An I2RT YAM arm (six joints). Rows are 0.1 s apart.
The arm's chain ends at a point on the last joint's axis. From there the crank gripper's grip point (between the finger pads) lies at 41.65 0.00 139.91 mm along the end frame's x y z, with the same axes.
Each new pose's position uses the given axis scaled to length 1; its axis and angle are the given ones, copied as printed.
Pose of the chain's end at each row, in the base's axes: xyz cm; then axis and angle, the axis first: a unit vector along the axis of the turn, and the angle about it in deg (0 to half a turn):
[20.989 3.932 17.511 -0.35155 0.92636 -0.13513 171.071]
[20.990 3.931 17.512 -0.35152 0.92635 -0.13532 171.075]
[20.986 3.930 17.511 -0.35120 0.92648 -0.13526 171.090]
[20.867 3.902 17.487 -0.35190 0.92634 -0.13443 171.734]
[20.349 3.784 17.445 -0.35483 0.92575 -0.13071 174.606]
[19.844 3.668 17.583 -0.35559 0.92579 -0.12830 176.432]
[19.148 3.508 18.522 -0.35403 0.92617 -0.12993 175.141]
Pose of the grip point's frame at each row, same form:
[21.231 -1.570 3.992 -0.35155 0.92636 -0.13513 171.071]
[21.232 -1.576 3.995 -0.35152 0.92635 -0.13532 171.075]
[21.221 -1.576 3.993 -0.35120 0.92648 -0.13526 171.090]
[20.952 -1.638 3.982 -0.35190 0.92634 -0.13443 171.734]
[19.761 -1.909 4.016 -0.35483 0.92575 -0.13071 174.606]
[18.821 -2.116 4.219 -0.35559 0.92579 -0.12830 176.432]
[18.423 -2.206 5.109 -0.35403 0.92617 -0.12993 175.141]

